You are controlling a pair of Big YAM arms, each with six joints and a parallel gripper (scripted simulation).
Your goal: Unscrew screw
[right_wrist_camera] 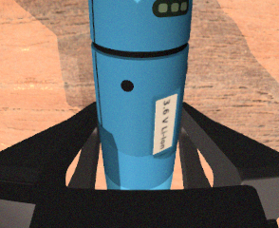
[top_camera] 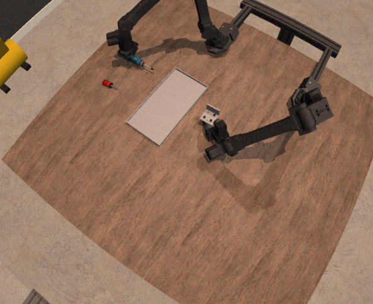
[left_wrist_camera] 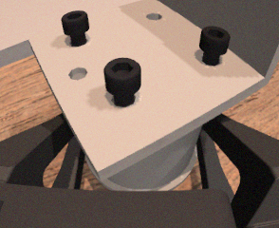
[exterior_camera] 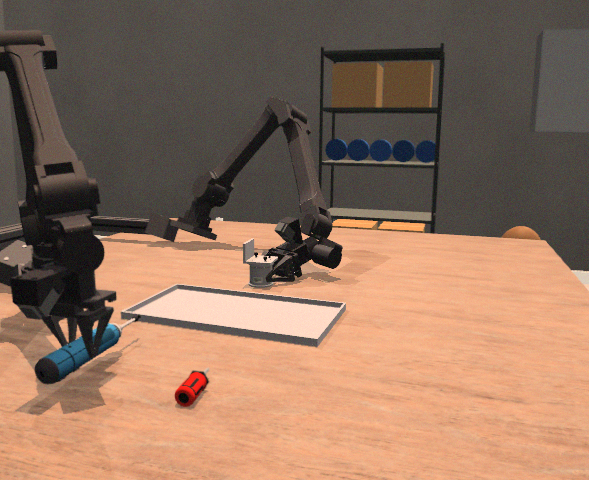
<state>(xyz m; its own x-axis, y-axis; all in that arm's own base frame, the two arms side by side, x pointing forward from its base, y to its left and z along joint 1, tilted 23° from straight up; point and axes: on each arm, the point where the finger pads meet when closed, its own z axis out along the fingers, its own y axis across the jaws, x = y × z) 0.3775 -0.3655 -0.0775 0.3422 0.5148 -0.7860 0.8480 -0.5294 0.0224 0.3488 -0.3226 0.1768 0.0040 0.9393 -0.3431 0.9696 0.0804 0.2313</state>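
Right now my left hand is 10 mm below the joint module. Round my left hand: shallow grey tray 60 mm ahead, 220 mm to the right, 20 mm below; then pale l-shaped bracket 50 mm above; then red manual screwdriver 180 mm ahead, 550 mm to the right, 10 mm below.
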